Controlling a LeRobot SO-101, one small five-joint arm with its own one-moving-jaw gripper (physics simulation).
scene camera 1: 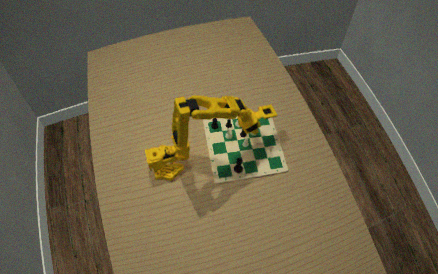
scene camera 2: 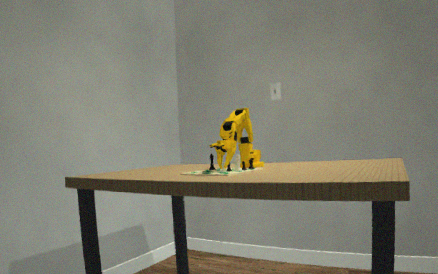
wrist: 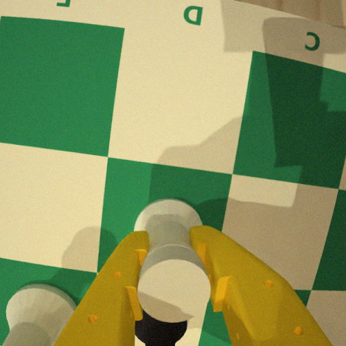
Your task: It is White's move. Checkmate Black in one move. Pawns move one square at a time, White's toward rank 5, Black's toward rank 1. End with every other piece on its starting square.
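Frame: origin at the arm's base, x up, y back, z right, level; centimetres.
Seen in the pictures: hand at its tool point: (scene camera 1: 254, 128) (scene camera 2: 224, 167); arm's base at its link origin: (scene camera 1: 172, 162).
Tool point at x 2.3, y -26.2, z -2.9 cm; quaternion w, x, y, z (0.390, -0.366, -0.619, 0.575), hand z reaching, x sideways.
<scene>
Pixels of each thing's top centre, then the offset from my tool point to it. "*": a spot on its surface instead. Level surfaces: height alone.
- cream chessboard at its top centre: (scene camera 1: 244, 144) (scene camera 2: 222, 170) dx -1.7, dy +4.3, dz +3.7 cm
- wooden table at its surface level: dx -2.3 cm
- tall black piece at a spot on its surface: (scene camera 2: 212, 162) * dx +1.2, dy +8.6, dz +10.3 cm
The green and cream chessboard (scene camera 1: 260, 175) (scene camera 2: 192, 173) (wrist: 172, 90) lies on the table. My gripper (scene camera 1: 255, 132) (wrist: 169, 234) is low over the board. Its two jaws press on both sides of a white flat-topped piece (wrist: 174, 290), which is upright over the green square in column D, second row from the lettered edge. A black piece (wrist: 160, 329) shows partly behind it. Another white piece (wrist: 40, 310) is at the lower left of the wrist view. In scene camera 1, black pieces (scene camera 1: 215, 123) (scene camera 1: 238, 166) and white pieces (scene camera 1: 229, 133) (scene camera 1: 246, 142) stand on the board.
The arm's base (scene camera 1: 162, 156) is on the wooden table (scene camera 1: 165, 225) (scene camera 2: 300, 175), left of the board in scene camera 1. The arm (scene camera 1: 210, 107) (scene camera 2: 239, 122) reaches over the far side of the board. A tall black piece (scene camera 2: 212, 162) stands beside the gripper in scene camera 2.
</scene>
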